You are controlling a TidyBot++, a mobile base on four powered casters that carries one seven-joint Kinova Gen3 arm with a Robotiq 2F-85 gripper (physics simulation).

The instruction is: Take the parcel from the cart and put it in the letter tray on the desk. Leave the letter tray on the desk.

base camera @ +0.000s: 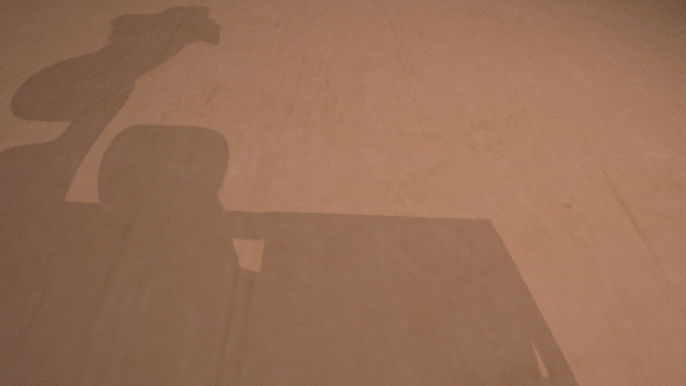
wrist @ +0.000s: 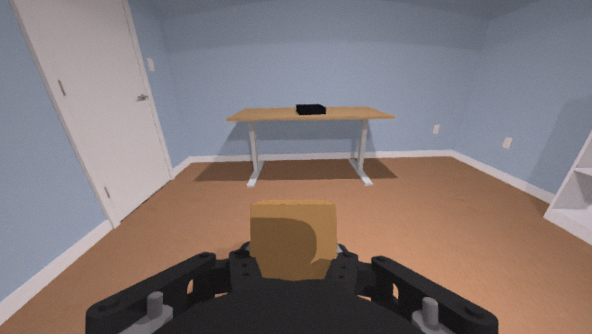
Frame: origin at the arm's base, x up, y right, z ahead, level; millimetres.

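Where they show: gripper, fingertip midpoint: [wrist: 293, 248].
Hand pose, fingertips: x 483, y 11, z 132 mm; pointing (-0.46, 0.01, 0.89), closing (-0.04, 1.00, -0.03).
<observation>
Each offset is from my fingertips to the centre of the thing. Level surfaces: height alone.
The parcel {dx +23, dy +0, dz -16 mm} [wrist: 294, 235], an orange-tan box, is held between the fingers of my gripper [wrist: 293, 248], which is shut on it in the wrist view. The letter tray {dx -128, dy +180, dz +1945 mm} [wrist: 310, 109], black and low, lies on the desk {dx -159 mm} [wrist: 265, 114] a good way ahead, near the middle of the desk top. The desk has a wooden top and two white legs and stands near the far blue wall. The cart does not show in either view. The gripper and parcel do not show in the base camera view.
A white door [wrist: 95, 100] is in the left wall in the wrist view. A white shelf unit [wrist: 575, 218] stands at the right edge. Brown floor {dx -879 mm} [wrist: 425, 200] lies between me and the desk. In the base camera view, shadows of the arm and base fall on the floor [base camera: 400, 125].
</observation>
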